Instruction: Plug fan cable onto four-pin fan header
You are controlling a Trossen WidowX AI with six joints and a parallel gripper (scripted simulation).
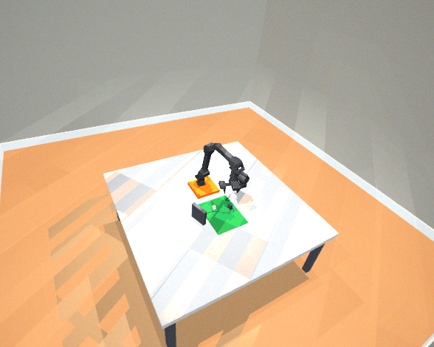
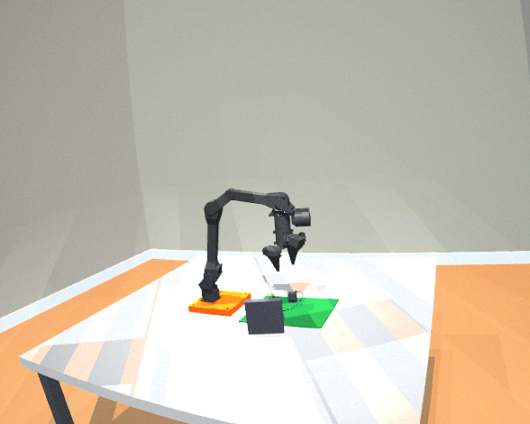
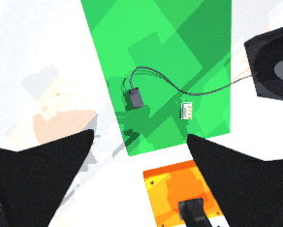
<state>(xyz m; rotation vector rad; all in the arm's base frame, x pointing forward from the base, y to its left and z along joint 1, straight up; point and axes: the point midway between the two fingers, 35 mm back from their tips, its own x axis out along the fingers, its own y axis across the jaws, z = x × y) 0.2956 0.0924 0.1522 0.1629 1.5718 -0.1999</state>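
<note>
My gripper tip is now 20 mm short of the fan plug and 120 mm above it. From my gripper tip the other things lie so: green board (40 mm ahead, 70 mm to the right, 150 mm below); pale header (30 mm behind, 100 mm to the right, 140 mm below); dark grey fan (20 mm ahead, 240 mm to the right, 80 mm below).
</note>
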